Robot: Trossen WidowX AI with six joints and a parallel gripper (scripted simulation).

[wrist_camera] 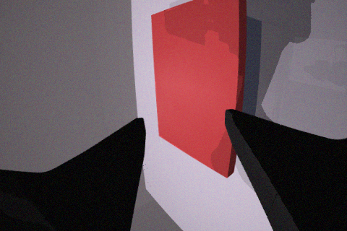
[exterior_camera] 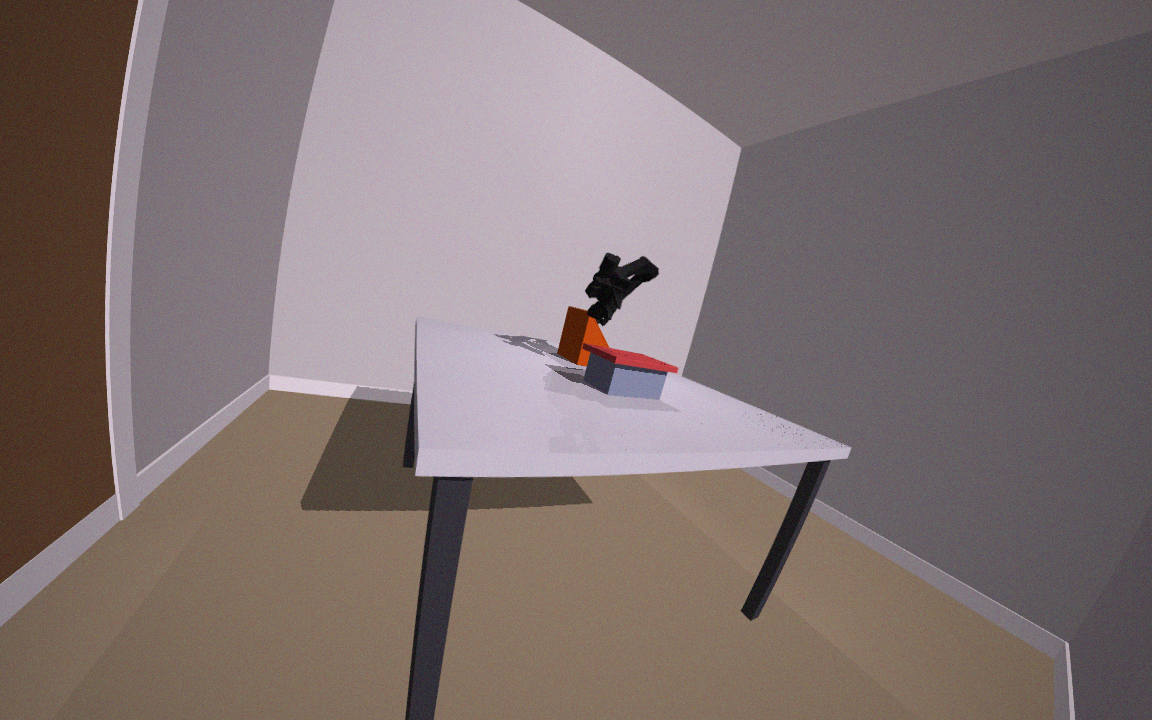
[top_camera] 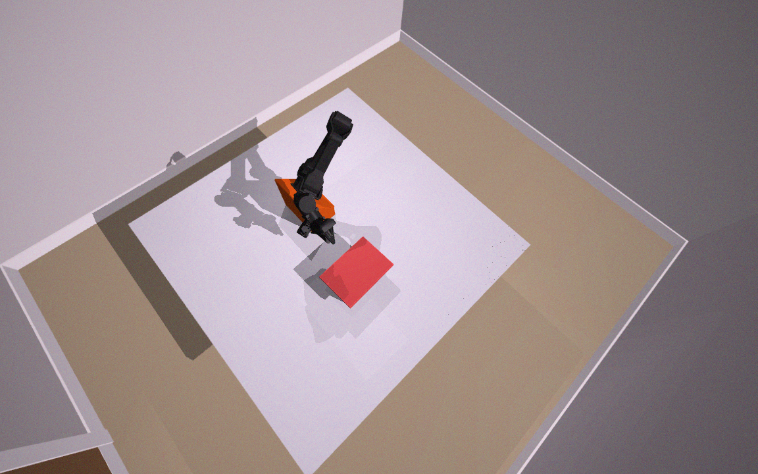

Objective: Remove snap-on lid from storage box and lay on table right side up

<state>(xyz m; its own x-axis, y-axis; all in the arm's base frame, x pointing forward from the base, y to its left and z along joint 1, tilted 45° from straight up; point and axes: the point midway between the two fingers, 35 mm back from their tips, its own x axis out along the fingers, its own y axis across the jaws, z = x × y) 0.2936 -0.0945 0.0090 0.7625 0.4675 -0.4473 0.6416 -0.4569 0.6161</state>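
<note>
Right now my gripper tip is 12 cm short of the red lid, 12 cm above it and 3 cm to the right of it. Also, from my gripper tip: grey-blue storage box (17 cm below, 12 cm ahead, 3 cm to the left).
</note>
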